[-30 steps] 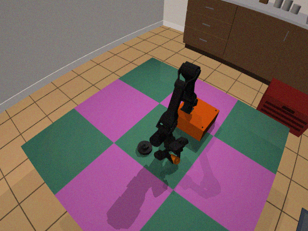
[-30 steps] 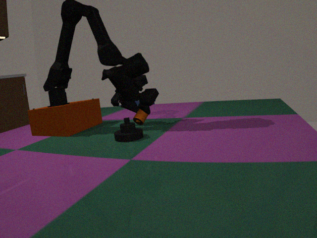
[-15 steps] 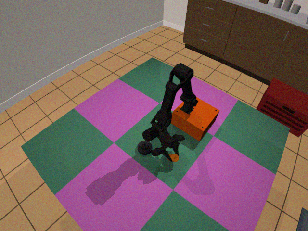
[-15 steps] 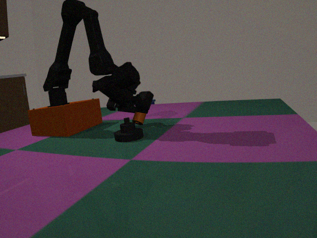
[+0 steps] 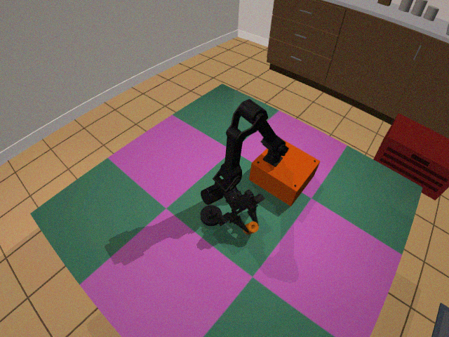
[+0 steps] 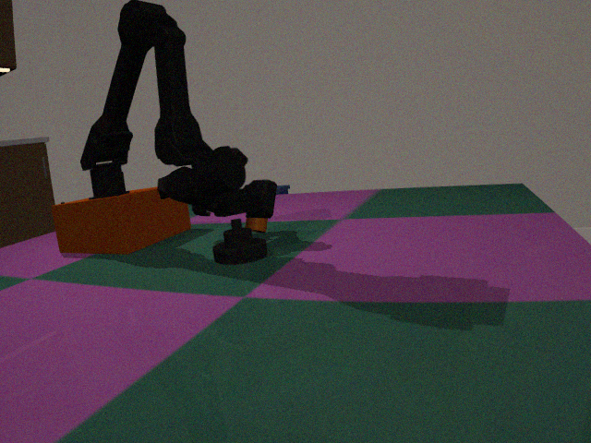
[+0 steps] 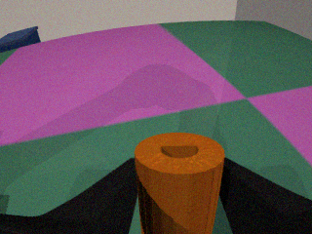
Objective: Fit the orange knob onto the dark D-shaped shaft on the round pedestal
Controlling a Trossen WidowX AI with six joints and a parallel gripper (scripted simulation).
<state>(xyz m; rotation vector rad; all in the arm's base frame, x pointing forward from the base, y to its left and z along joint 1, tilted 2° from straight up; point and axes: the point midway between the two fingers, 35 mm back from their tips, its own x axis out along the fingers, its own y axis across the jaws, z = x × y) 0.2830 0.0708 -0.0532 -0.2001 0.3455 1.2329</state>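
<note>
My gripper tip is now 10 mm to the left of the orange knob and 10 mm above it. Round my gripper tip: pedestal: 30 mm ahead, 170 mm to the right, 20 mm below.
</note>
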